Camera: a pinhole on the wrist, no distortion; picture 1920 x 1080 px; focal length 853.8 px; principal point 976.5 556.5 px. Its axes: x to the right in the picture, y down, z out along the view. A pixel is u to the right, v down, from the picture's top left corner.
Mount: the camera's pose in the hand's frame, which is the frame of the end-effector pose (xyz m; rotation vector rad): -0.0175 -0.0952 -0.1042 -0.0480 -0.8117 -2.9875
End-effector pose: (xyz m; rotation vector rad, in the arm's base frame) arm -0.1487 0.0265 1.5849 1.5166 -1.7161 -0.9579
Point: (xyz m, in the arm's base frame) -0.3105 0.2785 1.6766
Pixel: 1535.2 196.7
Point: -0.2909 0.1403 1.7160
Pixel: 1196.6 60.8
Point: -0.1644 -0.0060 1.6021
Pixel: 684.6 305.9
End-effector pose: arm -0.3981 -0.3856 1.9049 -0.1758 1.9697 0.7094
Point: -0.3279 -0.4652 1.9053
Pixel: 1288.6 1030.1
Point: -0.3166 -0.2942 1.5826
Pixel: 223.8 1068.0
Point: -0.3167 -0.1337 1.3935
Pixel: 144.2 958.1
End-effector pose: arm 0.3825 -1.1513 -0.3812 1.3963 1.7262 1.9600
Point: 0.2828 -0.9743 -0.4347
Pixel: outside the picture
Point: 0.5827 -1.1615 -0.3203
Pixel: 1157.3 323.1
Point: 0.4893 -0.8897 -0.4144
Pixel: 714.2 974.9
